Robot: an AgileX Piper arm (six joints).
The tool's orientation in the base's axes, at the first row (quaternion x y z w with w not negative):
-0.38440, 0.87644, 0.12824, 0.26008
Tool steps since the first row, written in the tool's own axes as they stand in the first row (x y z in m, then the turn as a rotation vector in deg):
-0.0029, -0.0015, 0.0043, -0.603, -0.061, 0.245
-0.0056, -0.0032, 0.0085, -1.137, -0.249, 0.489
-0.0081, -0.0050, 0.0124, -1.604, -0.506, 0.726
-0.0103, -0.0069, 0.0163, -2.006, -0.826, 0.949
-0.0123, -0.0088, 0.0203, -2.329, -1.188, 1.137
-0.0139, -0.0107, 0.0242, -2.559, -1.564, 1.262
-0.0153, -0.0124, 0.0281, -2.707, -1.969, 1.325
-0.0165, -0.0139, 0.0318, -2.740, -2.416, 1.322
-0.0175, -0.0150, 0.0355, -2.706, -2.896, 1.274
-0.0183, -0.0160, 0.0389, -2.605, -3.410, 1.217
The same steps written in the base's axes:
0.0043, 0.0026, -0.0020, 0.476, 0.429, 0.129
0.0086, 0.0049, -0.0040, 1.006, 0.731, 0.217
0.0127, 0.0068, -0.0059, 1.547, 0.942, 0.273
0.0168, 0.0085, -0.0080, 2.093, 1.066, 0.302
0.0208, 0.0102, -0.0103, 2.612, 1.099, 0.316
0.0245, 0.0115, -0.0127, 3.066, 1.039, 0.330
0.0279, 0.0129, -0.0152, 3.472, 0.884, 0.350
0.0310, 0.0142, -0.0176, 3.821, 0.602, 0.360
0.0338, 0.0156, -0.0202, 4.140, 0.239, 0.369
0.0362, 0.0169, -0.0226, 4.443, -0.192, 0.347

